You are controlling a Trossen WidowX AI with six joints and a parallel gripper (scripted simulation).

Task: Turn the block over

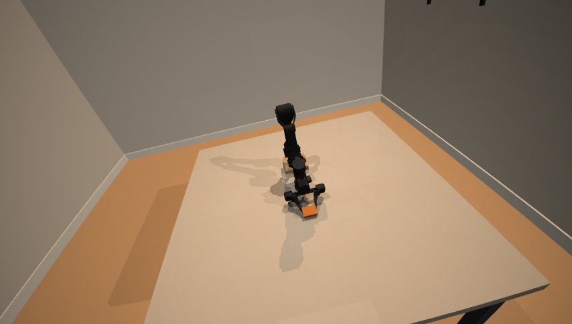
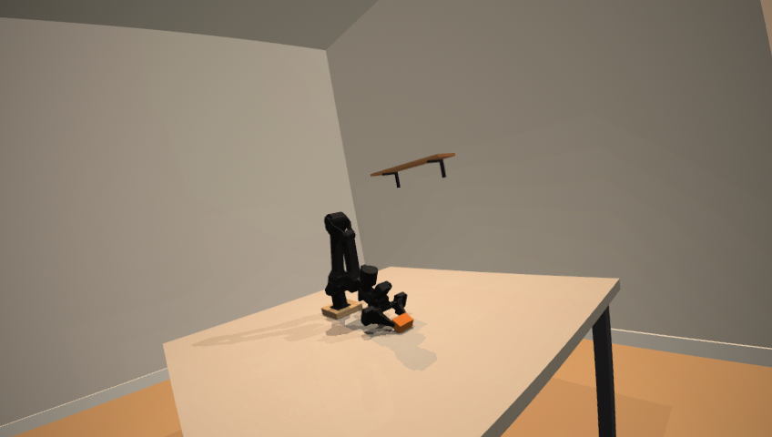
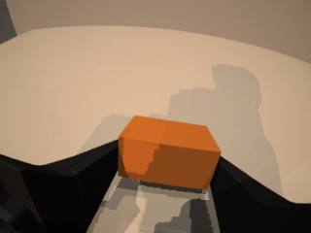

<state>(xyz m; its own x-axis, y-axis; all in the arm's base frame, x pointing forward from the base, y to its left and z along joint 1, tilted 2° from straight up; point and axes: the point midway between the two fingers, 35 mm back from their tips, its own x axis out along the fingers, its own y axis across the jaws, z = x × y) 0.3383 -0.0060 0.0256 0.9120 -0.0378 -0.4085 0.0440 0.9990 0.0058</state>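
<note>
Now: the block 1 cm below my gripper tip.
</note>
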